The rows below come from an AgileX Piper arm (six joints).
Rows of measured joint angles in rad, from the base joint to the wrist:
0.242, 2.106, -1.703, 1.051, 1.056, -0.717
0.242, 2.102, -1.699, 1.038, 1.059, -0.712
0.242, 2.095, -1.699, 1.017, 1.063, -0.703
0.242, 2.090, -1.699, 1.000, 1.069, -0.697
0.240, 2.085, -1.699, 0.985, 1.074, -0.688
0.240, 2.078, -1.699, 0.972, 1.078, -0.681
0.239, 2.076, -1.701, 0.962, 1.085, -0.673
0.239, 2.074, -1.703, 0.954, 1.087, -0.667
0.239, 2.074, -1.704, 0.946, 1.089, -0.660
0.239, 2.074, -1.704, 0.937, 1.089, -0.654
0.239, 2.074, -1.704, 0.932, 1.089, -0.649
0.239, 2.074, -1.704, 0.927, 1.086, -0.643
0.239, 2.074, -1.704, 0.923, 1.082, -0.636
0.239, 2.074, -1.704, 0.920, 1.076, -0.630
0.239, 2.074, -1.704, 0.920, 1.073, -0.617
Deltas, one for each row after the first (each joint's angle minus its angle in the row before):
0.000, -0.004, 0.004, -0.013, 0.003, 0.005
0.000, -0.007, 0.000, -0.021, 0.004, 0.009
0.000, -0.005, 0.000, -0.017, 0.006, 0.006
-0.002, -0.005, 0.000, -0.015, 0.005, 0.009
0.000, -0.007, 0.000, -0.013, 0.004, 0.007
-0.001, -0.002, -0.002, -0.010, 0.007, 0.008
0.000, -0.002, -0.002, -0.008, 0.002, 0.006
0.000, 0.000, -0.001, -0.008, 0.002, 0.007
0.000, 0.000, 0.000, -0.009, 0.000, 0.006
0.000, 0.000, 0.000, -0.005, 0.000, 0.005
0.000, 0.000, 0.000, -0.005, -0.003, 0.006
0.000, 0.000, 0.000, -0.004, -0.004, 0.007
0.000, 0.000, 0.000, -0.003, -0.006, 0.006
0.000, 0.000, 0.000, 0.000, -0.003, 0.013

